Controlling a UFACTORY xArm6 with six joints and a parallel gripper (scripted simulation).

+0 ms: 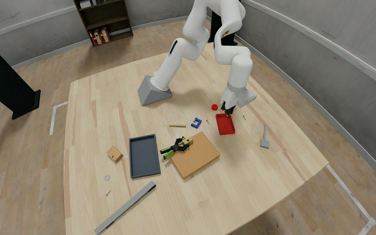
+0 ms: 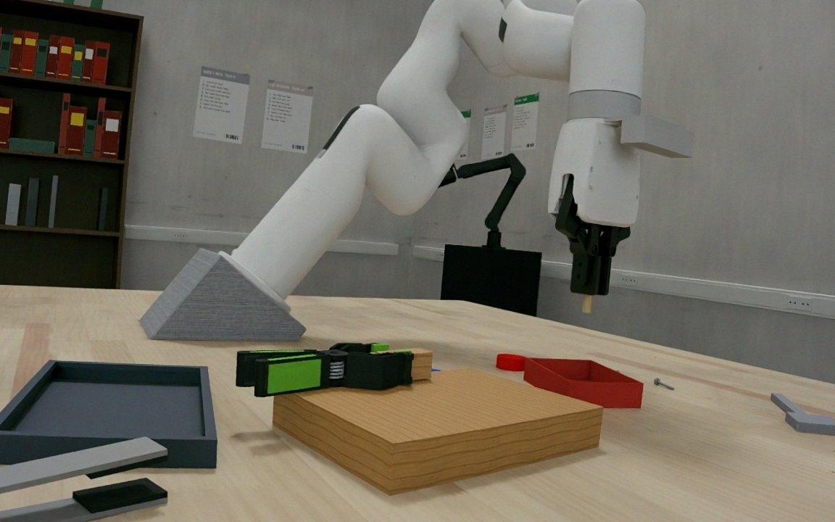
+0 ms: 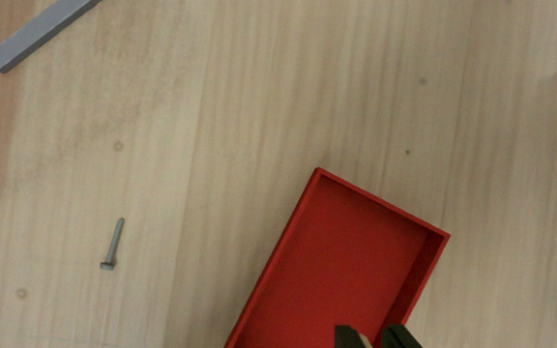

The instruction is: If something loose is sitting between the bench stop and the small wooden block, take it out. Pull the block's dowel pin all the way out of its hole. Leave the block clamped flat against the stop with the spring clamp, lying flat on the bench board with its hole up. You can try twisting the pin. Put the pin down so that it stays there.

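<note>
Right now the red tray is 120 mm below my hand. Round my hand: dowel pin 20 mm below; red cap 120 mm behind, 30 mm to the left, 120 mm below; blue l-shaped piece 90 mm behind, 120 mm to the right, 120 mm below.
</note>
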